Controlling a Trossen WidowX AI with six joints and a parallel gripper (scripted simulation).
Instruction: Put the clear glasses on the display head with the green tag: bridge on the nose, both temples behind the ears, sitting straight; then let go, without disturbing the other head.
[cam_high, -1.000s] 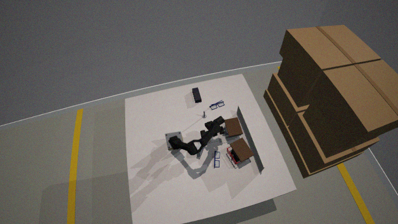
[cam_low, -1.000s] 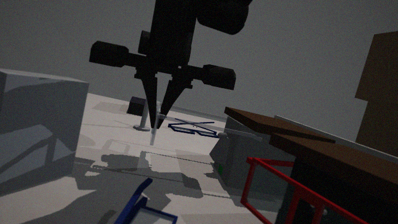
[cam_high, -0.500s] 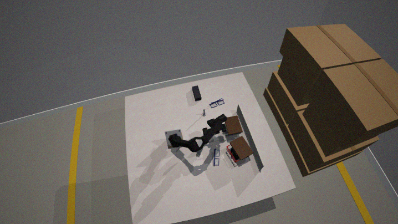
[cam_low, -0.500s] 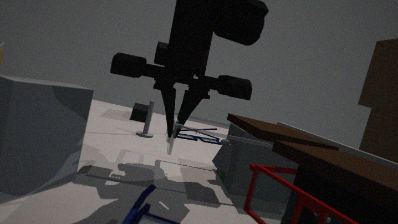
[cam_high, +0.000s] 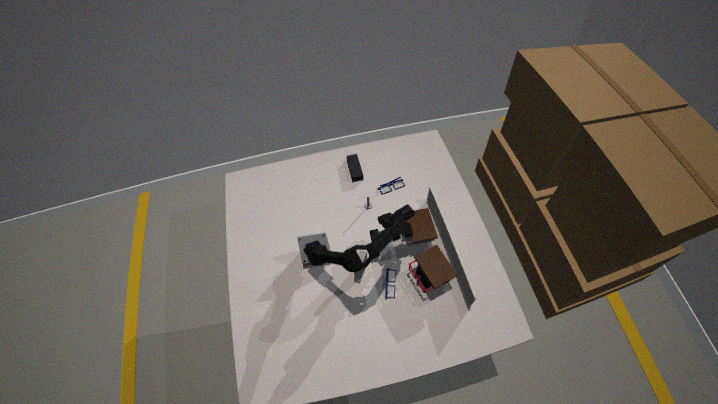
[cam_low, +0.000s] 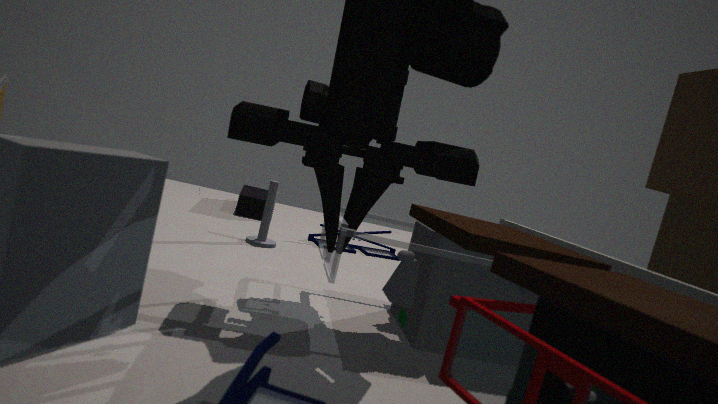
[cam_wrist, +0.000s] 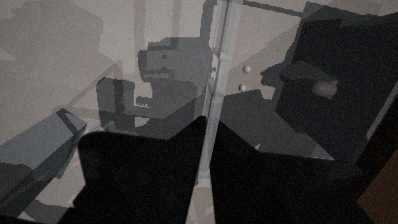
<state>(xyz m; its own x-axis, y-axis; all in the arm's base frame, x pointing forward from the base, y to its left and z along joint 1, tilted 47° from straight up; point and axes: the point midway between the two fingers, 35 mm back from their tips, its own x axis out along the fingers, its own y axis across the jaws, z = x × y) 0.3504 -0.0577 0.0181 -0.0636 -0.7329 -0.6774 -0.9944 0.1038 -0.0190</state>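
My gripper tip is now 120 mm short of the grey display head, 20 mm to the right of it and 10 mm above it. Round my gripper tip: small post (40 mm behind, 260 mm to the left, 40 mm below); black box (40 mm behind, 510 mm to the left, 50 mm below); grey block (170 mm behind, 70 mm to the right, 10 mm below).
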